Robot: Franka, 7 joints.
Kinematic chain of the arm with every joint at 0, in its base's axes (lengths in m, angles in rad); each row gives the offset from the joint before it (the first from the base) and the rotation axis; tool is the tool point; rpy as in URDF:
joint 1: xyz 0 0 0.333 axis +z
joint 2: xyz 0 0 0 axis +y
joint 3: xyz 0 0 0.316 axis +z
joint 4: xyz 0.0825 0 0 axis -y
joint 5: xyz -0.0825 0 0.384 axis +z
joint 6: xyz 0 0 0 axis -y
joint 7: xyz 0.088 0 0 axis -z
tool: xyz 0 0 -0.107 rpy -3.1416 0 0
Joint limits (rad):
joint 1: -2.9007..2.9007
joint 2: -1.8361..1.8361
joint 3: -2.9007..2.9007
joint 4: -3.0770..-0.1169
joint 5: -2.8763..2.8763
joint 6: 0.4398..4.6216
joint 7: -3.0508..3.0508
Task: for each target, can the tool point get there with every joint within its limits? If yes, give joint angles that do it. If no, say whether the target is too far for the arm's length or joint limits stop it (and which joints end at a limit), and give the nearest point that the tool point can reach.
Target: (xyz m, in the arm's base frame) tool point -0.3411 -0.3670 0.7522
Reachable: yes | joints 2.1846 -0.3541 1.6244 -1.2290 -0.5888 1.1378 0.3786
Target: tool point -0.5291 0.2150 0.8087
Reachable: yes | joints 1.9160 0.0698 0.7187 -1.3509 1.5504 1.7332 -0.8571
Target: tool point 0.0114 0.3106 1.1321
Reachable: yes | joints 1.1536 0.1692 0.6813 -0.4032 0.1992 2.6281 2.4615
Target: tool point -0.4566 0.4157 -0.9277
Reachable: no: too far | nearest point -0.3239 0.2949 -0.3378 | short by 0.617 m
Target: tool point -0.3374 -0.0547 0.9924
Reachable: yes | joints 2.2953 0.0148 1.4019 -0.9533 -2.0651 0.9189 0.0674
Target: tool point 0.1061 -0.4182 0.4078
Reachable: yes | joints -1.0298 -0.3150 -0.1649 -2.4915 2.0884 2.9222 -1.6637
